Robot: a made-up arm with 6 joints. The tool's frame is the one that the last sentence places. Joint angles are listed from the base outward.
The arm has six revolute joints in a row. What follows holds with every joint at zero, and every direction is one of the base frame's. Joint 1 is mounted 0.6 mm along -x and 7.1 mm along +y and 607.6 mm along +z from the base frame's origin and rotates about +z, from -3.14 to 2.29 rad. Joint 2 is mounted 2.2 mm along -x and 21.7 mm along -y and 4.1 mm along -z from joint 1 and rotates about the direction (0, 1, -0.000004), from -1.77 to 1.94 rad. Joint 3 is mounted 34 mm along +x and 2.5 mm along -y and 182.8 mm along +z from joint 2 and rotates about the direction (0, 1, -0.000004), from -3.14 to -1.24 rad. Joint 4 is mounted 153.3 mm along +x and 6.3 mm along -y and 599.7 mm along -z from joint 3 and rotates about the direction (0, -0.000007, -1), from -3.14 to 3.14 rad. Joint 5 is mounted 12.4 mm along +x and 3.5 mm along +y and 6.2 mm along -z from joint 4 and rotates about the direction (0, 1, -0.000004), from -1.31 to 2.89 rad. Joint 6 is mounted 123.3 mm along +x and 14.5 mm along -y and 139 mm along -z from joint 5 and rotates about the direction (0, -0.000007, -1), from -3.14 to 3.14 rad. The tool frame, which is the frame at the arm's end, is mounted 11.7 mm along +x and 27.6 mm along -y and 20.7 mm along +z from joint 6; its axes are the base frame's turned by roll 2.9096, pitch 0.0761 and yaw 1.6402 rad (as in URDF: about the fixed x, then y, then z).
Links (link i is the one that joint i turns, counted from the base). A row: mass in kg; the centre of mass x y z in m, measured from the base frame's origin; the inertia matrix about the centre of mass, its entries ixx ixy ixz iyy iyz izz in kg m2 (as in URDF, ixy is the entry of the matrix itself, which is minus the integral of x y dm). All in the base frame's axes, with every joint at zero. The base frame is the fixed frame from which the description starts. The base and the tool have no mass.
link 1: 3.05; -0.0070 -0.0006 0.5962; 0.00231 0 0 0.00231 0 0.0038
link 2: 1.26; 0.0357 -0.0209 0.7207; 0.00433 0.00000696 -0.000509 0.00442 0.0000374 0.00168
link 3: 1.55; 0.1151 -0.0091 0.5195; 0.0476 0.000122 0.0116 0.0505 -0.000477 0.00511
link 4: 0.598; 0.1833 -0.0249 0.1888; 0.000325 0 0 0.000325 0 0.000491
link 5: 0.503; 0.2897 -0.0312 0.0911; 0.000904 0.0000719 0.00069 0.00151 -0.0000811 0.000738
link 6: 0.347; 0.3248 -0.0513 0.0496; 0.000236 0 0 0.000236 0 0.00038
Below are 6 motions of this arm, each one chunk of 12 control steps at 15 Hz.
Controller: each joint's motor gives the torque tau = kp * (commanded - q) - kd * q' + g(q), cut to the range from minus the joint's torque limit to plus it. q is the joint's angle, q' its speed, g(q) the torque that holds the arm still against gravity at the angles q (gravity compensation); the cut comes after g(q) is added. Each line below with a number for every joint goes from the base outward.
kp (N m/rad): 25 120 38 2.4 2.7 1.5
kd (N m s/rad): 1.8 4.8 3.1 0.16 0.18 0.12
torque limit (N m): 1.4 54 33 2.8 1.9 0.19
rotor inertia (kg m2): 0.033 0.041 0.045 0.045 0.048 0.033
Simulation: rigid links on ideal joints. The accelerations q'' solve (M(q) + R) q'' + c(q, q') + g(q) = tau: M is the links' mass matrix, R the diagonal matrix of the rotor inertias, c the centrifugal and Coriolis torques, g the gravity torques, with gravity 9.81 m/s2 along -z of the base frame. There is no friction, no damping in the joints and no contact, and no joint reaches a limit. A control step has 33 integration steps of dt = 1/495 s. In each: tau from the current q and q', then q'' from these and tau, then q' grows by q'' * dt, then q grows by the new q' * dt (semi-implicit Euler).
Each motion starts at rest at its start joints. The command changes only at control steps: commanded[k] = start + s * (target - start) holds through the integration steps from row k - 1 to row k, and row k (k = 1, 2, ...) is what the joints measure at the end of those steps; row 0 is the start. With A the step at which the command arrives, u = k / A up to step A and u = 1 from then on. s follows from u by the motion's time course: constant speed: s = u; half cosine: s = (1 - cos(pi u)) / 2; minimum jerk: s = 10 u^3 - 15 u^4 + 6 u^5; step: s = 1 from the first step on.
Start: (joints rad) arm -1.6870 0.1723 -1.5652 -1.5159 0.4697 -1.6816
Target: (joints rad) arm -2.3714 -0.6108 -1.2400 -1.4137 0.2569 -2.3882
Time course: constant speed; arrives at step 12
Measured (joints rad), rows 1 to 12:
1: -1.6897 0.1344 -1.5269 -1.5163 0.4685 -1.6870
2: -1.6985 0.0749 -1.4767 -1.5218 0.4590 -1.7069
3: -1.7145 0.0105 -1.4363 -1.5318 0.4396 -1.7455
4: -1.7381 -0.0566 -1.4078 -1.5419 0.4121 -1.8023
5: -1.7698 -0.1264 -1.3891 -1.5469 0.3795 -1.8735
6: -1.8104 -0.1979 -1.3776 -1.5426 0.3455 -1.9532
7: -1.8615 -0.2702 -1.3701 -1.5265 0.3129 -2.0355
8: -1.9248 -0.3421 -1.3633 -1.4987 0.2839 -2.1152
9: -2.0030 -0.4126 -1.3541 -1.4618 0.2591 -2.1887
10: -2.0988 -0.4809 -1.3403 -1.4204 0.2382 -2.2543
11: -2.2137 -0.5466 -1.3199 -1.3803 0.2224 -2.3124
12: -2.3377 -0.6102 -1.2920 -1.3461 0.2210 -2.3653

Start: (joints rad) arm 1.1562 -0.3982 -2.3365 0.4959 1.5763 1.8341
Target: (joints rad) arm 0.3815 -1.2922 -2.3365 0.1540 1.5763 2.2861
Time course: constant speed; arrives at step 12
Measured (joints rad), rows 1 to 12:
1: 1.1308 -0.4348 -2.2971 0.4978 1.5775 1.8379
2: 1.0744 -0.4917 -2.2521 0.4905 1.5897 1.8502
3: 1.0065 -0.5585 -2.2217 0.4615 1.6111 1.8727
4: 0.9403 -0.6332 -2.2104 0.4088 1.6343 1.9052
5: 0.8792 -0.7145 -2.2173 0.3398 1.6502 1.9464
6: 0.8228 -0.8004 -2.2387 0.2653 1.6508 1.9938
7: 0.7700 -0.8891 -2.2696 0.1955 1.6313 2.0444
8: 0.7203 -0.9784 -2.3045 0.1384 1.5916 2.0956
9: 0.6730 -1.0665 -2.3388 0.0981 1.5365 2.1450
10: 0.6272 -1.1522 -2.3685 0.0758 1.4744 2.1913
11: 0.5824 -1.2345 -2.3913 0.0692 1.4152 2.2341
12: 0.5375 -1.3134 -2.4061 0.0732 1.3683 2.2735

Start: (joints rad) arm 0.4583 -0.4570 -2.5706 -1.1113 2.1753 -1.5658
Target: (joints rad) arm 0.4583 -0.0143 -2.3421 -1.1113 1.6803 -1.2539
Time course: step
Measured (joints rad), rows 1 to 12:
1: 0.3985 -0.2735 -2.7362 -1.1660 2.1692 -1.5517
2: 0.2625 -0.1534 -2.7070 -1.2953 2.1105 -1.5087
3: 0.1584 -0.0771 -2.5788 -1.4385 1.9782 -1.4373
4: 0.1261 -0.0147 -2.4404 -1.5481 1.7939 -1.3444
5: 0.1294 0.0343 -2.3168 -1.5696 1.5964 -1.2526
6: 0.1539 0.0682 -2.2163 -1.4819 1.4287 -1.1822
7: 0.1958 0.0876 -2.1438 -1.3064 1.3320 -1.1443
8: 0.2550 0.0932 -2.1039 -1.0939 1.3311 -1.1394
9: 0.3306 0.0861 -2.0986 -0.8986 1.4227 -1.1601
10: 0.4188 0.0690 -2.1230 -0.7595 1.5711 -1.1959
11: 0.5110 0.0459 -2.1678 -0.6899 1.7235 -1.2372
12: 0.6088 0.0205 -2.2234 -0.6908 1.8423 -1.2754

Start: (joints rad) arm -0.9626 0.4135 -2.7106 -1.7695 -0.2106 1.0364
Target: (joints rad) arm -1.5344 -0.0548 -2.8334 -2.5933 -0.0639 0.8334
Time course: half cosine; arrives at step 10
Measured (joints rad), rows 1 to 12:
1: -0.9640 0.4083 -2.7055 -1.7726 -0.2109 1.0359
2: -0.9716 0.3900 -2.6908 -1.7892 -0.2126 1.0334
3: -0.9900 0.3555 -2.6710 -1.8352 -0.2146 1.0265
4: -1.0221 0.3049 -2.6543 -1.9227 -0.2149 1.0130
5: -1.0712 0.2407 -2.6484 -2.0541 -0.2122 0.9913
6: -1.1459 0.1680 -2.6583 -2.2180 -0.2063 0.9607
7: -1.2658 0.0936 -2.6851 -2.3910 -0.1958 0.9224
8: -1.4428 0.0258 -2.7248 -2.5589 -0.1703 0.8811
9: -1.6571 -0.0280 -2.7718 -2.7244 -0.1213 0.8433
10: -1.8974 -0.0627 -2.8216 -2.8761 -0.0573 0.8144
11: -2.1236 -0.0814 -2.8661 -2.9987 0.0085 0.7976
12: -2.2872 -0.0917 -2.8988 -3.0689 0.0643 0.7929

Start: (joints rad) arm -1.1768 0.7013 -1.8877 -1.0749 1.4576 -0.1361
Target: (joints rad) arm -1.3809 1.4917 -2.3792 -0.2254 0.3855 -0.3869
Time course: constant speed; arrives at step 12
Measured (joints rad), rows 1 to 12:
1: -1.1783 0.7411 -1.9320 -1.0681 1.4540 -0.1372
2: -1.1834 0.8007 -1.9901 -1.0502 1.4251 -0.1423
3: -1.1929 0.8651 -2.0414 -1.0152 1.3601 -0.1533
4: -1.2069 0.9327 -2.0838 -0.9580 1.2589 -0.1710
5: -1.2246 1.0035 -2.1181 -0.8771 1.1290 -0.1951
6: -1.2442 1.0766 -2.1456 -0.7761 0.9830 -0.2245
7: -1.2639 1.1508 -2.1687 -0.6635 0.8365 -0.2571
8: -1.2824 1.2246 -2.1907 -0.5506 0.7041 -0.2903
9: -1.2999 1.2966 -2.2149 -0.4470 0.5959 -0.3216
10: -1.3171 1.3660 -2.2437 -0.3581 0.5150 -0.3494
11: -1.3350 1.4328 -2.2781 -0.2843 0.4571 -0.3728
12: -1.3542 1.4975 -2.3179 -0.2226 0.4127 -0.3920

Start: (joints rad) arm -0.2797 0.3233 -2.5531 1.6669 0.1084 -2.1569
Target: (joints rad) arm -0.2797 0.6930 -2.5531 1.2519 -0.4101 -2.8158
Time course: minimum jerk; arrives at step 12
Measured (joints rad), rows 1 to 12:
1: -0.2797 0.3242 -2.5541 1.6665 0.1081 -2.1572
2: -0.2797 0.3304 -2.5601 1.6634 0.1059 -2.1600
3: -0.2796 0.3462 -2.5737 1.6516 0.0979 -2.1701
4: -0.2794 0.3743 -2.5930 1.6234 0.0786 -2.1949
5: -0.2792 0.4150 -2.6133 1.5724 0.0420 -2.2389
6: -0.2793 0.4663 -2.6282 1.4972 -0.0166 -2.3048
7: -0.2802 0.5245 -2.6320 1.4032 -0.0983 -2.3931
8: -0.2822 0.5844 -2.6211 1.3031 -0.1983 -2.5025
9: -0.2848 0.6399 -2.5953 1.2138 -0.3048 -2.6254
10: -0.2870 0.6853 -2.5583 1.1526 -0.4013 -2.7476
11: -0.2875 0.7168 -2.5168 1.1320 -0.4718 -2.8543
12: -0.2859 0.7338 -2.4798 1.1566 -0.5065 -2.9391

